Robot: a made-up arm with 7 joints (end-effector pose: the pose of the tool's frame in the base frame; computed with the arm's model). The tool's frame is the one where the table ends. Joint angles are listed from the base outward.
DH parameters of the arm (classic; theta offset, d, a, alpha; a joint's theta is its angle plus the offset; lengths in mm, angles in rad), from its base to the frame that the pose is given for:
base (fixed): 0.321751 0 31.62 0
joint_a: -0.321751 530 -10 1.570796
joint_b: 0 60 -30 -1.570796
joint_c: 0 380 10 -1.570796
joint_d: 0 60 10 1.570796
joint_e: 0 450 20 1.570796
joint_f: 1.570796 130 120 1.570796
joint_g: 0 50 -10 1.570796
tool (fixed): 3.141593 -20 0 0
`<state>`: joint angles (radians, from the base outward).
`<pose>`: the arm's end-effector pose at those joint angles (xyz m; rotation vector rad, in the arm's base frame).
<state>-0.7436 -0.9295 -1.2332 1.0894 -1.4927 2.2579 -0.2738</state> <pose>0.3275 -0.6740 0.7809 0.6069 -2.0523 -0.2610</pose>
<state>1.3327 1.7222 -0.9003 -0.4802 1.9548 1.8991 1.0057</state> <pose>-0.1760 -0.8281 0.3547 0.6044 2.3868 0.6482</pose>
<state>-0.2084 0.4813 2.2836 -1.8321 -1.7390 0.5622 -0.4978</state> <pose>0.0800 -0.5171 0.7253 -0.4954 0.2047 1.4735</pose>
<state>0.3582 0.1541 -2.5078 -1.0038 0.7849 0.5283 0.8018</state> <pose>0.0947 0.2467 1.3422 -1.3337 1.1087 -0.2186</pose>
